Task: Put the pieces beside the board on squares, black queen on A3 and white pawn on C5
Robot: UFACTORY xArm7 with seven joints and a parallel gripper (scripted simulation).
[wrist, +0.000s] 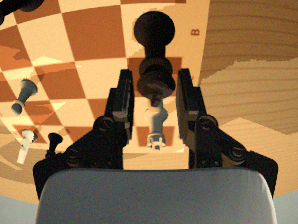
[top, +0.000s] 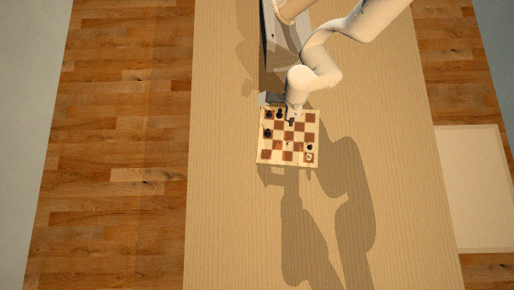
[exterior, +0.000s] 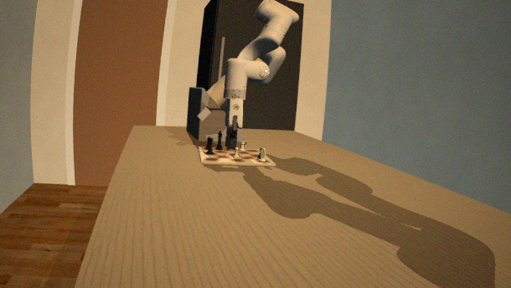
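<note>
Right now my hand is 80 mm short of the chessboard and 30 mm above it. Round my hand: black pawn 120 mm ahead, 80 mm to the left, 10 mm below.
</note>
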